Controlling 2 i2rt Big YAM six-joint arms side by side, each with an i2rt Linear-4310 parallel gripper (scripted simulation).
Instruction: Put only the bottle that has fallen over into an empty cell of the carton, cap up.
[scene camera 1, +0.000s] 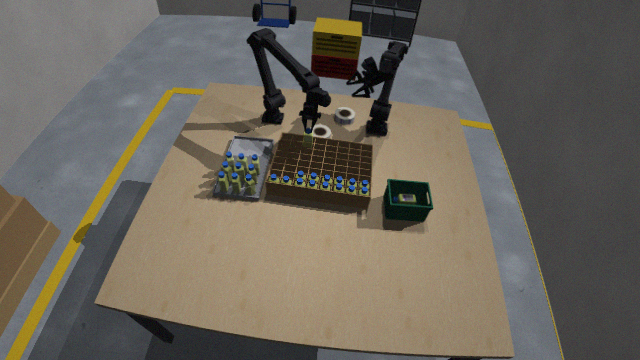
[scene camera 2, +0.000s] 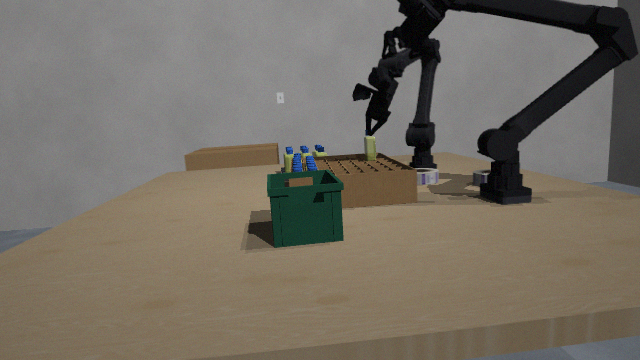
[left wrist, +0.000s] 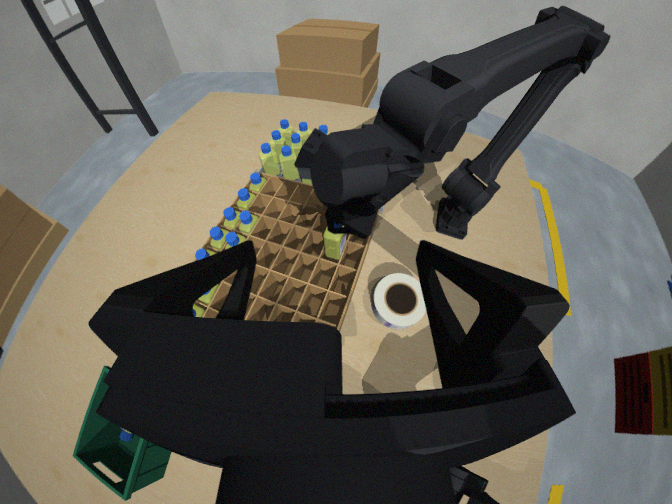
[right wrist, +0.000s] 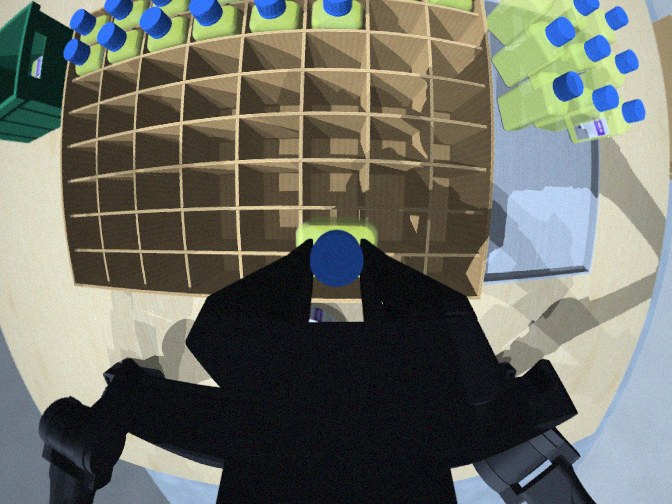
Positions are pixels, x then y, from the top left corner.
Labels:
A brown carton shows in scene camera 1, in scene camera 2 (386, 181), in the left wrist view and in the right wrist view (326, 166). The same spot on the brown carton: (left wrist: 302, 225) is (scene camera 1: 291, 164).

